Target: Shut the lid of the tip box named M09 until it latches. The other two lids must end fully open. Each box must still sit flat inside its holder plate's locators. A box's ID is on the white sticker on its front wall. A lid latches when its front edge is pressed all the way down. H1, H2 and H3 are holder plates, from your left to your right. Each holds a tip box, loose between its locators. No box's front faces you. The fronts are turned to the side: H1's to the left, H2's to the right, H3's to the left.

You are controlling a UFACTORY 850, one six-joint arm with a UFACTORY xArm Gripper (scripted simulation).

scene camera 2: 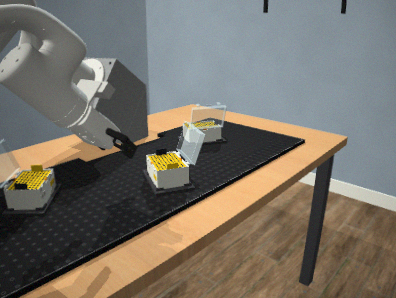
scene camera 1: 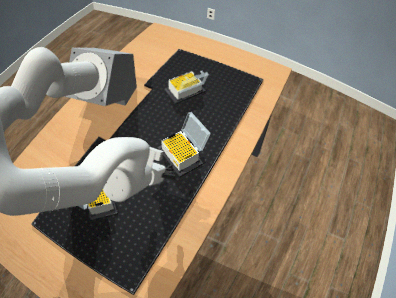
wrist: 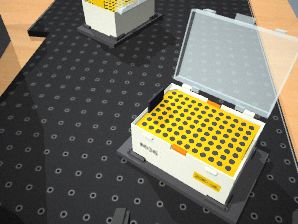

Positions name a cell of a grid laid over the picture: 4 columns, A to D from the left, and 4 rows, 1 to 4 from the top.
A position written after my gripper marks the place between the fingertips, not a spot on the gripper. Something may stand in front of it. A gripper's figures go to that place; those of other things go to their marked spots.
Labels:
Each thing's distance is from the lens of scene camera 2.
my gripper (scene camera 2: B3): 0.81 m
tip box (scene camera 2: B3): 0.88 m

